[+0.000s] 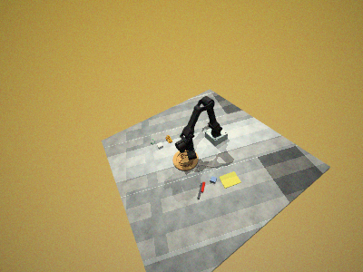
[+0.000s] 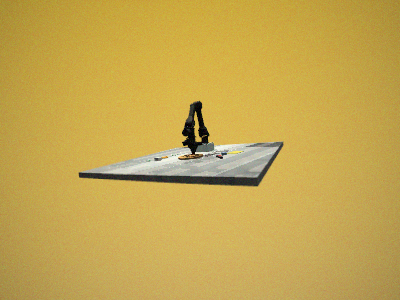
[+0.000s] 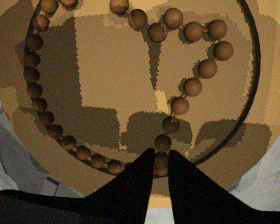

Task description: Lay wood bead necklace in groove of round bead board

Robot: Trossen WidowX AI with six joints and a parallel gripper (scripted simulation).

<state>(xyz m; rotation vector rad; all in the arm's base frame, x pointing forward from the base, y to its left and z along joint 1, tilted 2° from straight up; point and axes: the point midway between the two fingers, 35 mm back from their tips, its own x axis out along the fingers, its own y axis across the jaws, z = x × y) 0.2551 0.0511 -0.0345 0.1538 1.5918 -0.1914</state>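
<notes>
Right now my gripper tip is 5 cm short of the round bead board, 1 cm to the right of it and 1 cm above it. Round my gripper tip: thin grey stick 7 cm behind, 14 cm to the left, 1 cm below; then red-handled tool 5 cm ahead, 28 cm to the left, 1 cm below; then small blue block 5 cm behind, 26 cm to the left, 1 cm below.
</notes>
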